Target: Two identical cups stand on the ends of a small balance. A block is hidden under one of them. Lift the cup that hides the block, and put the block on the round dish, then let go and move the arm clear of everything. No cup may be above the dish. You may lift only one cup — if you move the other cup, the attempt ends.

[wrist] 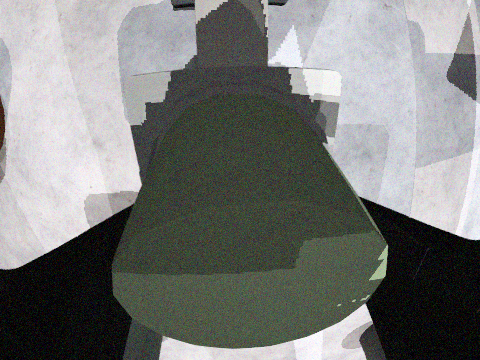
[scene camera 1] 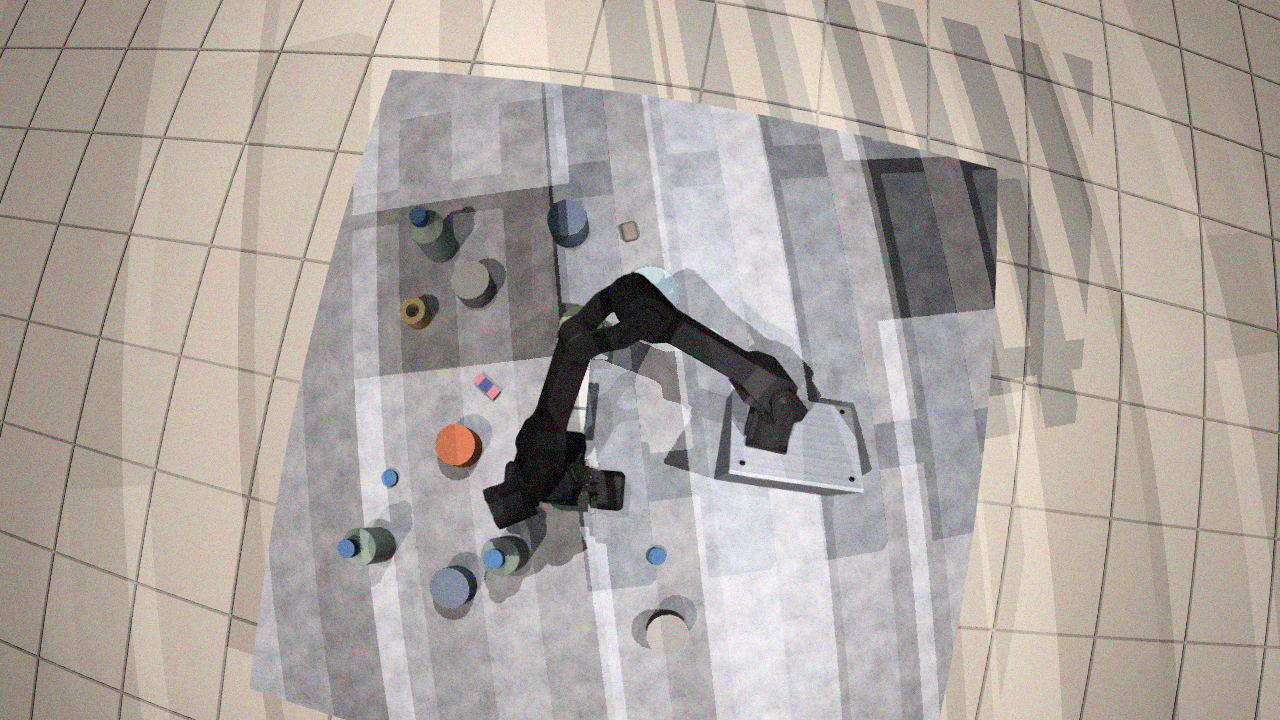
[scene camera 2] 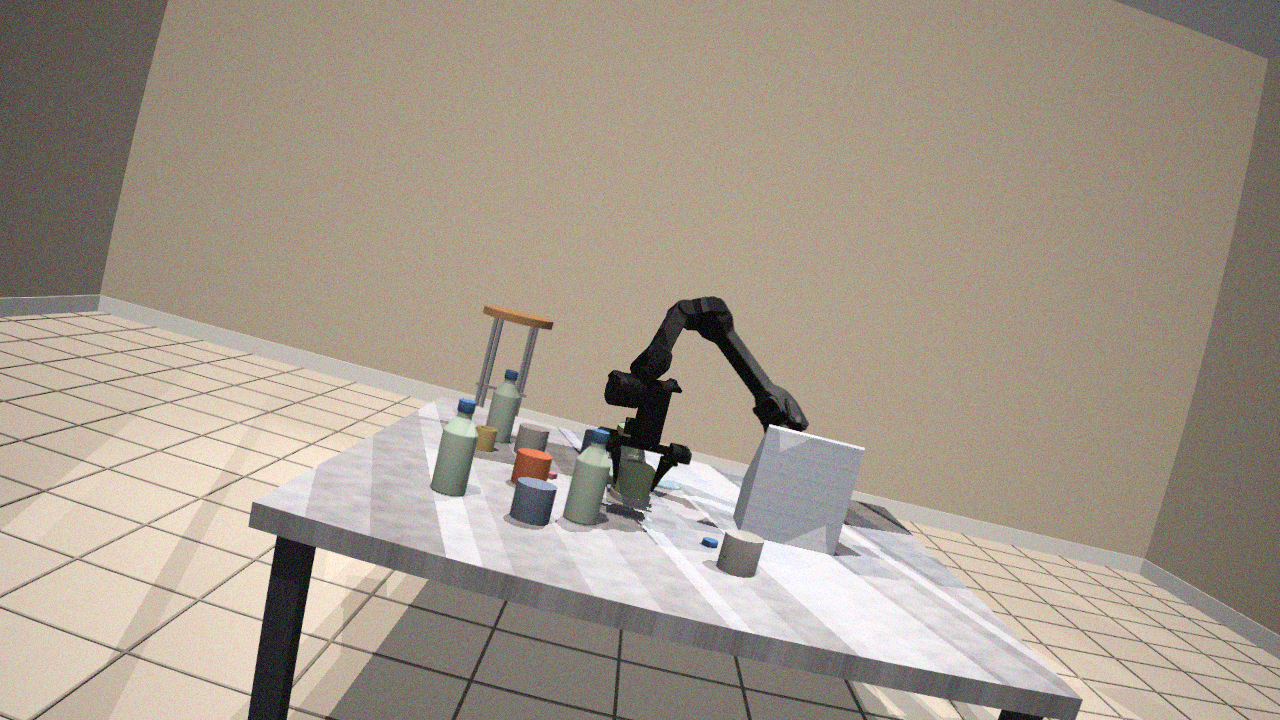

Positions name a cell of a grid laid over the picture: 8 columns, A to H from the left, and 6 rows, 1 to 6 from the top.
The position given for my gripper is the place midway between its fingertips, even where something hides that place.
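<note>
Orange cylinder (scene camera 1: C4), yellow ring (scene camera 1: C3). Balance (scene camera 1: D4), light blue round dish (scene camera 1: E3), my gripper (scene camera 1: D5). My gripper again (scene camera 2: D5), orange cylinder (scene camera 2: D4). A grey cylinder (scene camera 2: E5). Another grey cylinder (scene camera 2: D4). Balance (wrist: D1), my gripper (wrist: E4). Yellow ring out of frame in the wrist view.
</note>
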